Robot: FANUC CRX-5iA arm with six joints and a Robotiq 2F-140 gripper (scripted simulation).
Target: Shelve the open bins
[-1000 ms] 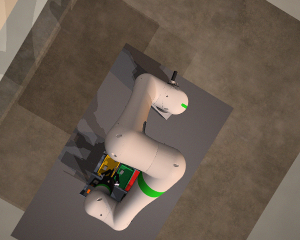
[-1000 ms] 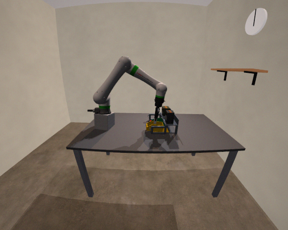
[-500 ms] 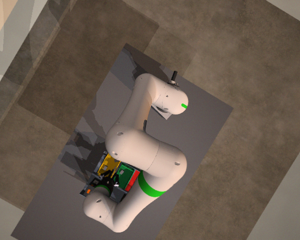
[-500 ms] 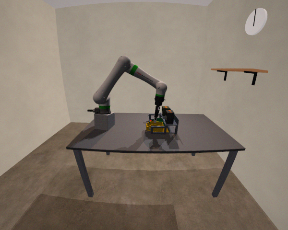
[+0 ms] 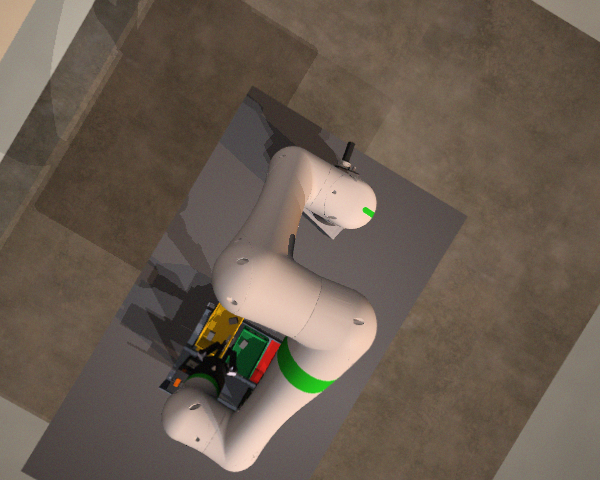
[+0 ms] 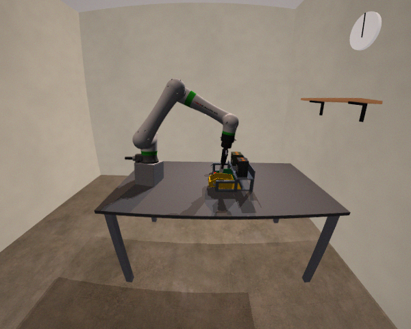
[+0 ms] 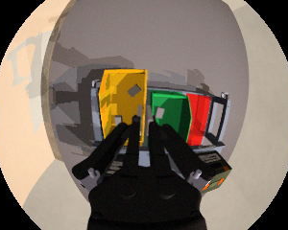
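Now: the yellow bin 2 cm behind my hand, 5 cm to the right of it and 8 cm below it. The rest, counted from my hand: green bin 6 cm ahead, 6 cm to the left, 9 cm below; yellow-marked place 4 cm ahead, 5 cm to the right, 13 cm below; red mark 8 cm ahead, 17 cm to the left, 13 cm below.
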